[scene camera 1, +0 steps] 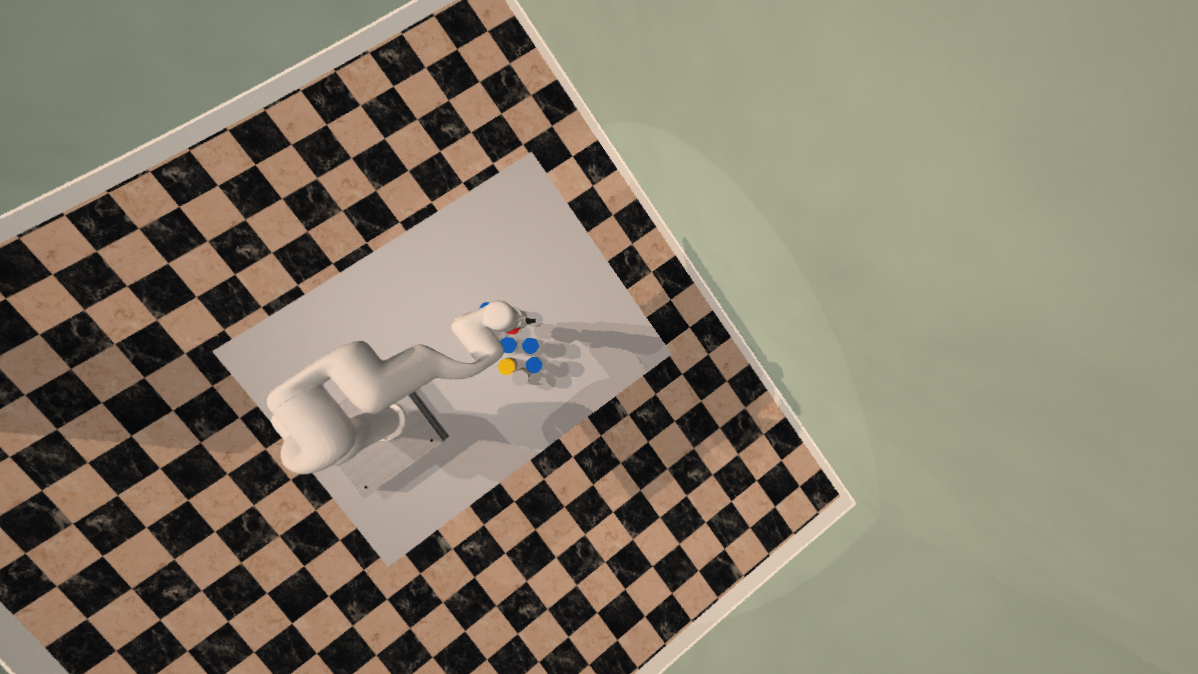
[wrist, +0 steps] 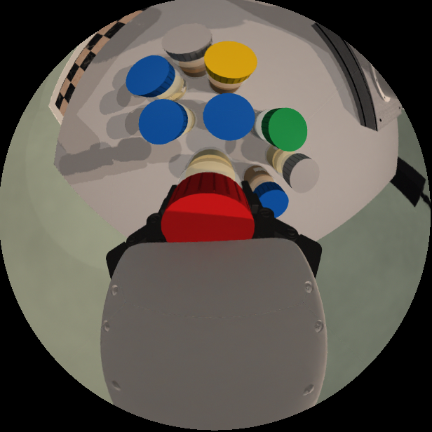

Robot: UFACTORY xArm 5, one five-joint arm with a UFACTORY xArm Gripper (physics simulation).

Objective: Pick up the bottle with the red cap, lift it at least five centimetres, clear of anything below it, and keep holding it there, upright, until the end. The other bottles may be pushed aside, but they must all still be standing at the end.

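Places are measured from the arm's base along level axes (x right, y down, z ahead), in metres.
Pixels of known places: arm's base, origin of the base link: (scene camera 1: 385,420).
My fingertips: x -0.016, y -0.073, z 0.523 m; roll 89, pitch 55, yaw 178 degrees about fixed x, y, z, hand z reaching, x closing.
Ahead of a thing's pixels: the offset from my fingertips to its top centre. Level surfaces: height alone.
The bottle with the red cap (scene camera 1: 512,329) (wrist: 207,215) is between the black fingers of my gripper (wrist: 210,194), which is shut on it. It looks upright and hangs above the table, higher than the other caps; its lower part is partly hidden by its cap. The other bottles stand upright: a yellow-capped one {dy +0.036, dx +0.103, dz -0.107 m} (scene camera 1: 506,366) (wrist: 230,60), a green-capped one (wrist: 288,129), a grey-capped one (wrist: 187,37) at the back, another grey-capped one (wrist: 304,175) at the right, and several blue-capped ones, the nearest ahead being a blue-capped bottle {dy +0.036, dx +0.047, dz -0.061 m} (scene camera 1: 507,344) (wrist: 229,116).
A blue-capped bottle {dy +0.036, dx -0.085, dz -0.047 m} (scene camera 1: 485,305) (wrist: 272,201) stands close beside the right finger in the wrist view. Two more blue caps show at the left there. The pale table top {dy +0.141 m} (scene camera 1: 418,268) lies over a checkered floor (scene camera 1: 636,553). A dark bar (scene camera 1: 428,416) (wrist: 350,75) lies near the arm's base.
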